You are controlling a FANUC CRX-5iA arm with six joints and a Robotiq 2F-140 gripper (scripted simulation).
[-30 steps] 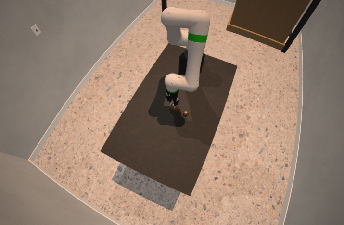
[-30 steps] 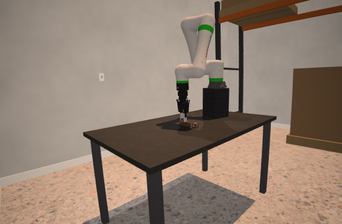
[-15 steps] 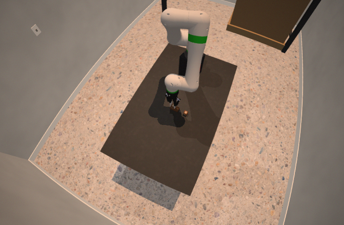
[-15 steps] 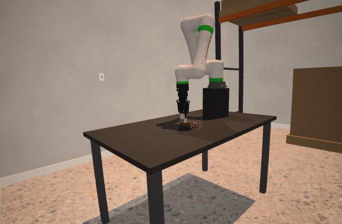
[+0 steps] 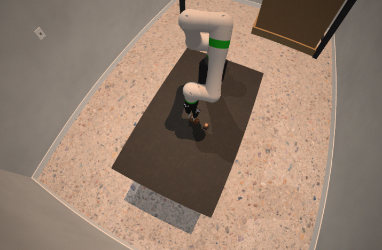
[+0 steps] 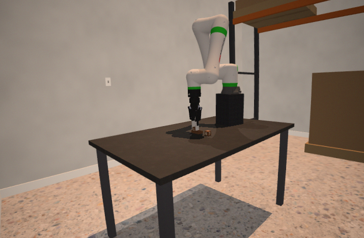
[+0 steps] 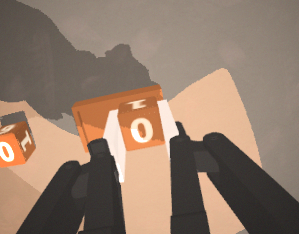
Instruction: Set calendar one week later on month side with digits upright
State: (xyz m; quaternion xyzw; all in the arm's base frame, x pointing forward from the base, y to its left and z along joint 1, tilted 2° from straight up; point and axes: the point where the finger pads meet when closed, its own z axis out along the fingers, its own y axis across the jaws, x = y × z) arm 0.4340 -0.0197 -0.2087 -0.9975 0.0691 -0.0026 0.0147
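The brown tray is 40 mm below my hand and 20 mm to the left of it.
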